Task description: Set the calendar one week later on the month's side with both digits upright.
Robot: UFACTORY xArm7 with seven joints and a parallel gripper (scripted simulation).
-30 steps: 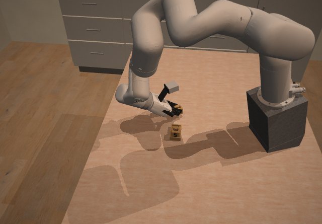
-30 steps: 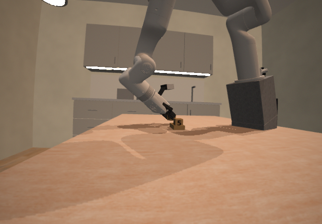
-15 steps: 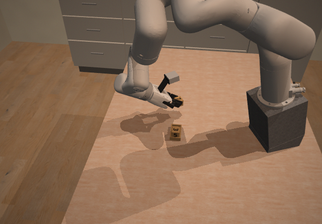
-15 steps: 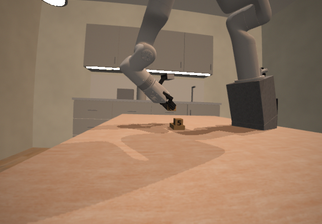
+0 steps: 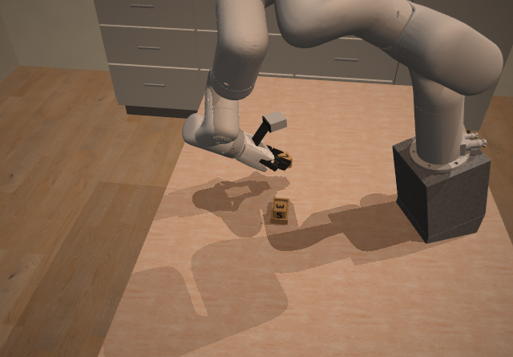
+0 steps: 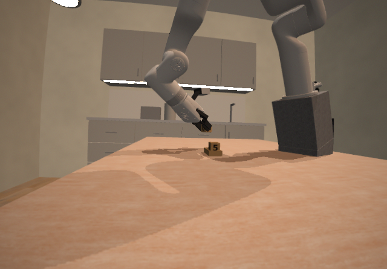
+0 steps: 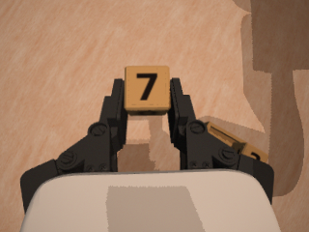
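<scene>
Now: the wooden cube 10 mm to the right of my hand, 10 mm below it and 10 mm behind it.
</scene>
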